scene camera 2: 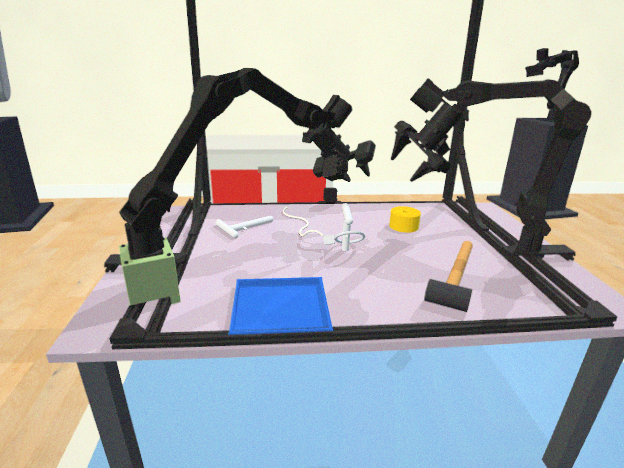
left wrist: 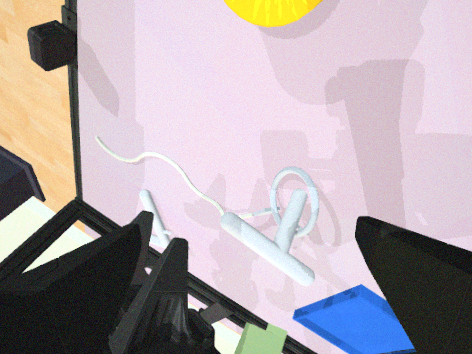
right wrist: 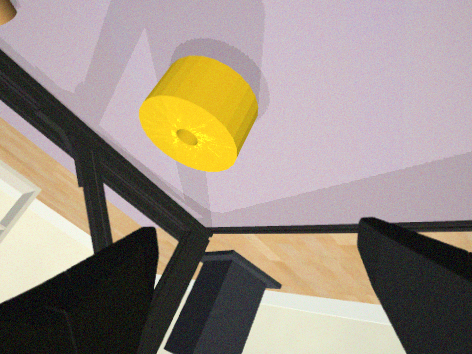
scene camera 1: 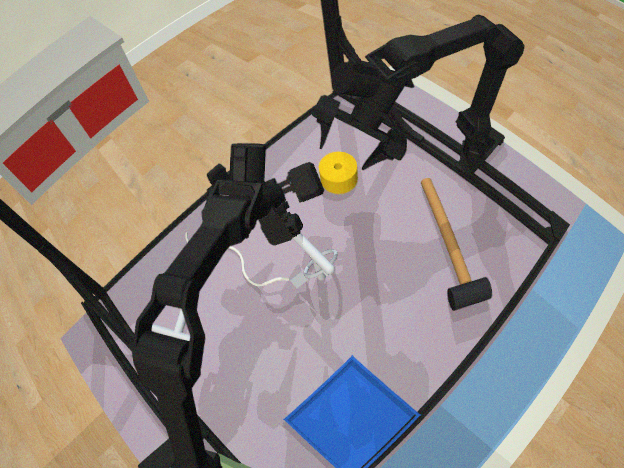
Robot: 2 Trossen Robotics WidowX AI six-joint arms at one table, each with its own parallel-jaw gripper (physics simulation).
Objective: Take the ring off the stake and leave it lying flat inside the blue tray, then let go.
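Frame: origin at the left arm's base, x ahead, y down, z left, level; metres.
Seen in the pictures: left gripper, between the fingertips: [scene camera 2: 400, 170] [left wrist: 249, 230] [scene camera 1: 341, 158]; right gripper, between the fingertips: [scene camera 2: 359, 178] [left wrist: 162, 223] [right wrist: 258, 236] [scene camera 1: 290, 189]; left arm's base, origin of its link: [scene camera 2: 528, 248] [scene camera 1: 472, 152]; right arm's base, origin of its link: [scene camera 2: 145, 250].
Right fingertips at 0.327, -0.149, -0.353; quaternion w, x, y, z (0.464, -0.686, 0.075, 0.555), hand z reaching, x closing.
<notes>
Offsets run from my right fingertips to a thing's top centre, as dx, dy, dz. "*": to the spot under its first point.
The pale blue-grey ring [scene camera 1: 307, 265] [scene camera 2: 363, 238] [left wrist: 316, 200] is around the upright post of the white T-shaped stake @(+0.088, +0.057, +0.068) [scene camera 1: 315, 253] [scene camera 2: 346, 214] [left wrist: 267, 250], low down above the table; contact is unclear. The blue tray @(+0.379, +0.145, +0.245) [scene camera 1: 352, 413] [scene camera 2: 279, 304] [left wrist: 355, 320] lies near the front edge. My left gripper [scene camera 1: 342, 158] [scene camera 2: 402, 169] [left wrist: 249, 230] is open and empty, high near the yellow cylinder. My right gripper [scene camera 2: 357, 176] [right wrist: 258, 236] is open and empty, above and behind the stake's crossbar. Neither ring nor stake shows in the right wrist view.
A yellow cylinder @(-0.160, +0.118, +0.038) [scene camera 1: 338, 180] [scene camera 2: 404, 220] [left wrist: 274, 12] [right wrist: 215, 95] stands at the back. A mallet @(-0.061, +0.118, +0.333) [scene camera 1: 448, 236] [scene camera 2: 448, 294] lies at the right. A second white T-shaped piece @(+0.263, +0.148, -0.196) [scene camera 1: 171, 332] [scene camera 2: 252, 223] lies at the left. A pale cord @(* +0.115, +0.162, -0.102) [scene camera 1: 241, 261] [scene camera 2: 302, 221] [left wrist: 177, 170] curves beside the stake.
</notes>
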